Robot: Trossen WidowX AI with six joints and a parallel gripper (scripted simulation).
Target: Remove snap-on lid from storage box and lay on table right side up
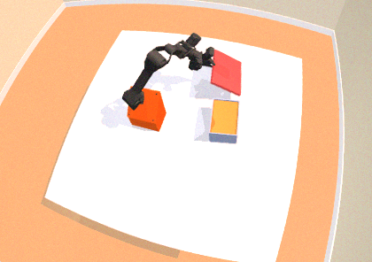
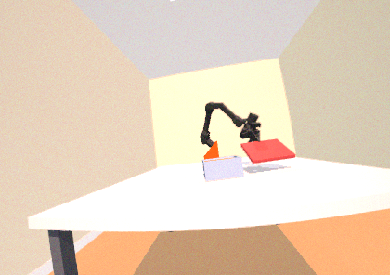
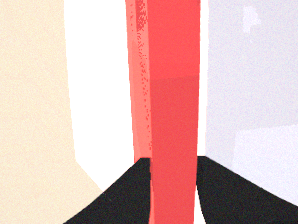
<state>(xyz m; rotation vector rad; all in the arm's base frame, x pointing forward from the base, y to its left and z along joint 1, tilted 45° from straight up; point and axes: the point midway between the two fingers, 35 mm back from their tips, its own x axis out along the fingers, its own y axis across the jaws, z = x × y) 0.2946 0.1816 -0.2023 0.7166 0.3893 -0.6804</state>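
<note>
The red lid is 7 cm ahead of my gripper tip, 4 cm below it and 1 cm to the left of it. From my gripper tip the other things lie so: storage box (26 cm to the right, 10 cm below, 10 cm ahead).
</note>
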